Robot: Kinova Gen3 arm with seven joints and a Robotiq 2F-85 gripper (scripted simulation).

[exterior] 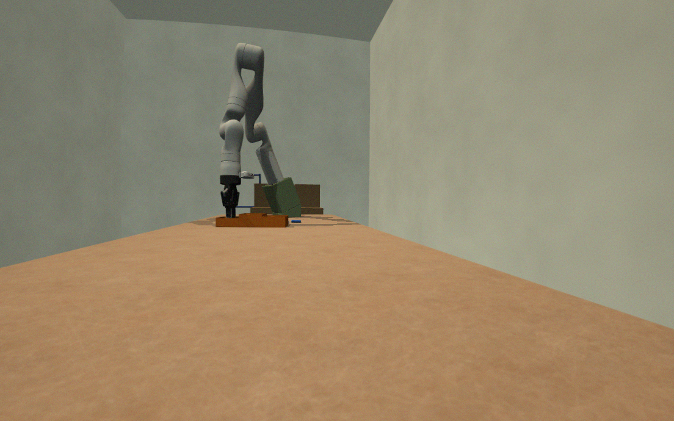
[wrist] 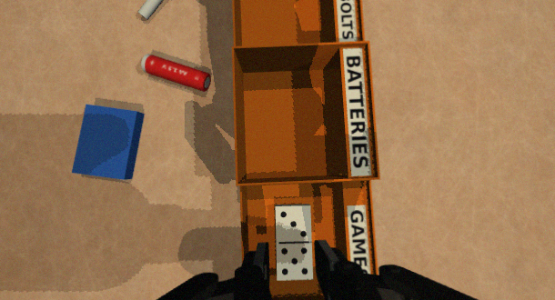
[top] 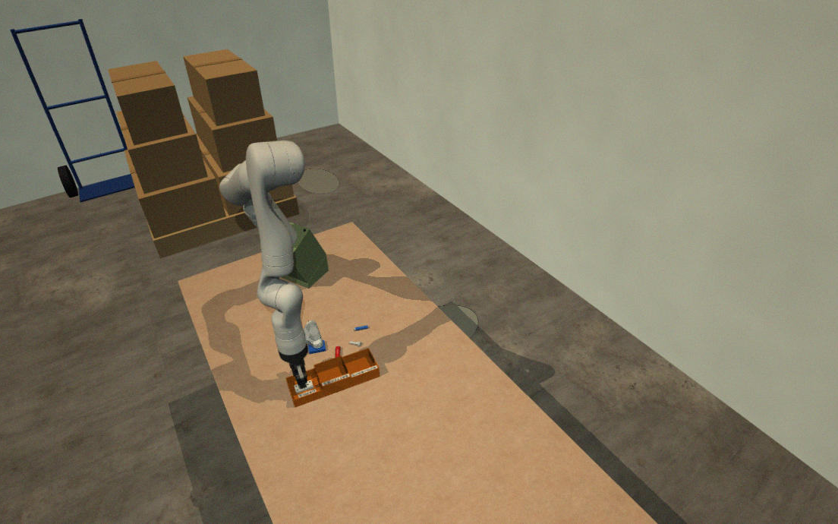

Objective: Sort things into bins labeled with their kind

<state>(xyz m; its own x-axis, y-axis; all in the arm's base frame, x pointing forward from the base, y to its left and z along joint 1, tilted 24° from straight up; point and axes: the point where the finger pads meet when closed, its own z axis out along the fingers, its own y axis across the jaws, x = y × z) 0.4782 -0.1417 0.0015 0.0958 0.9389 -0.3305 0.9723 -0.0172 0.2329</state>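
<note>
The white domino is 40 mm below my hand. The rest, counted from my hand: joined orange bins: 90 mm to the left, 20 mm below, 20 mm ahead; then red battery: 140 mm to the left, 70 mm behind, 40 mm below; then blue block: 120 mm behind, 90 mm to the left, 40 mm below.
</note>
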